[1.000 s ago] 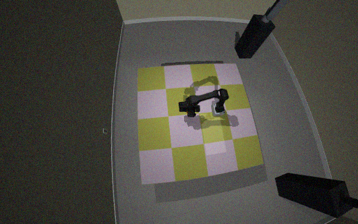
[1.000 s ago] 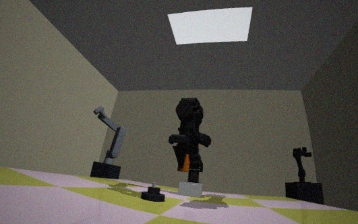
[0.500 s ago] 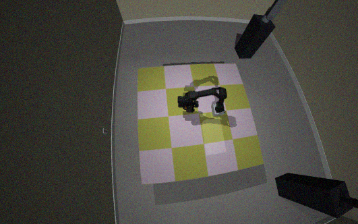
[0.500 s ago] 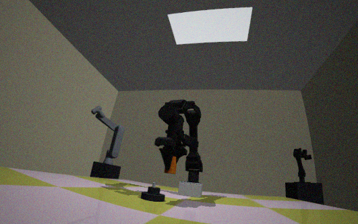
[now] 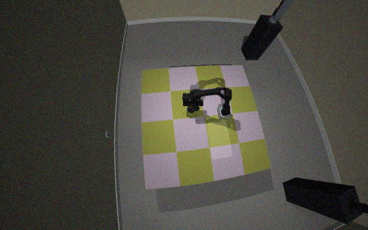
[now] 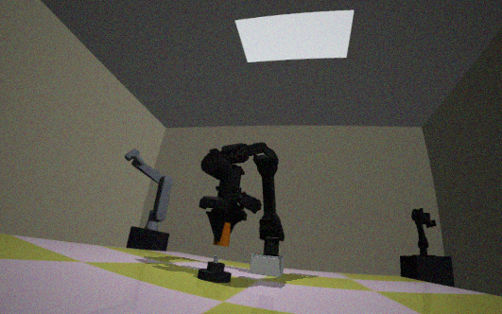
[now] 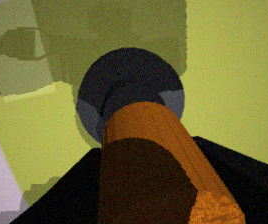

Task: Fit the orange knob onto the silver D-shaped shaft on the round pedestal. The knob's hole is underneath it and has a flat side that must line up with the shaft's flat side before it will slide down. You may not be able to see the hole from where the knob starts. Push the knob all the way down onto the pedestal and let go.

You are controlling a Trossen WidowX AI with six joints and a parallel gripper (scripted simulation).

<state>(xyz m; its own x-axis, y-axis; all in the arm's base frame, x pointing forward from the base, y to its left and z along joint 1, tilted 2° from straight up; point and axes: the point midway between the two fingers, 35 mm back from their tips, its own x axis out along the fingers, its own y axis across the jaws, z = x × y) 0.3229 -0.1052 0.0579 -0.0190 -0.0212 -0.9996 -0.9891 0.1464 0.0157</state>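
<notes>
Now: the round dark pedestal 60 mm below my gripper tip and 10 mm to the right of it. Round my gripper tip: orange knob 30 mm above.
</notes>
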